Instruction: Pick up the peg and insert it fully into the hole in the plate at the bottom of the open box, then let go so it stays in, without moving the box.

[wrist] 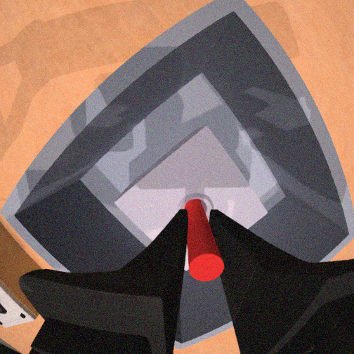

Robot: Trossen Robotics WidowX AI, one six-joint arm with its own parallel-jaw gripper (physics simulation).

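Note:
The red peg (pixel 204 245) is held between the black fingers of my gripper (pixel 197 215), which is shut on it. The peg's near end faces the camera and its far end points down toward the plate. The pale plate (pixel 140 205) lies at the bottom of the grey open box (pixel 292 80). The ring-shaped hole (pixel 208 198) shows right behind the peg's far end, which covers most of it. Whether the tip is above the hole or in its mouth cannot be told. My fingers hide the near part of the plate.
The box's tall walls surround the fingers, with the left corner of its rim (pixel 9 210) close to the left finger. A brown block (pixel 17 257) and a white piece with dark marks (pixel 17 310) show at the lower left. Shadows fall on the orange table (pixel 45 100).

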